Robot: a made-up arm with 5 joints.
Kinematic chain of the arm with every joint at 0, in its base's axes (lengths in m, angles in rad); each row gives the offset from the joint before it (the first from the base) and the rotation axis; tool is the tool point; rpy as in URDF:
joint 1: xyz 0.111 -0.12 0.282 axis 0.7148 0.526 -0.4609
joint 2: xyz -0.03 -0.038 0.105 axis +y
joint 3: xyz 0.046 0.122 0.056 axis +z
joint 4: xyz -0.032 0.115 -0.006 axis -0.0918 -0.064 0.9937
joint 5: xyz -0.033 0.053 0 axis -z
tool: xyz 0.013 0.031 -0.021 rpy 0 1.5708 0
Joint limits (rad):
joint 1: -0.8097..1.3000
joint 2: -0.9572..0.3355
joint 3: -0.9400..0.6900
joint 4: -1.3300..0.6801
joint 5: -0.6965..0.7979
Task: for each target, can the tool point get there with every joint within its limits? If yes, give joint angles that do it. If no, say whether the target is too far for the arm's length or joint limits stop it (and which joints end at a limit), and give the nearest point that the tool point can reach.
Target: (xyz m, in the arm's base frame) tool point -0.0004 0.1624 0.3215
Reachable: yes | joints -0.2661 -0.7774 -0.0900 0.2773 -0.4574
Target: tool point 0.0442 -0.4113 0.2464
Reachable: no: joint limits stop it (at a limit: joint 1, joint 3, joint 4) | nearest point 0.3171 -0.2944 0.4211 | short by 0.344 m
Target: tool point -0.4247 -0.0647 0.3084
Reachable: no: too far | nearest point -0.1430 0.0020 0.2757 | short by 0.291 m
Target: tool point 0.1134 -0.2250 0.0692
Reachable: no: joint limits stop it (at a limit: joint 1, joint 2, joint 3, joint 4, joint 5) | nearest point -0.0276 -0.0788 0.1712 | short by 0.227 m
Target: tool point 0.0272 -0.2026 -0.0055
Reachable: no: joint limits stop it (at a limit: joint 1, joint 2, joint 3, joint 5) | nearest point -0.0328 -0.0691 0.1599 | short by 0.221 m
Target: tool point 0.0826 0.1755 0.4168
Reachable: yes | joints -0.0332 -0.3740 -0.0645 -0.2664 -0.2846
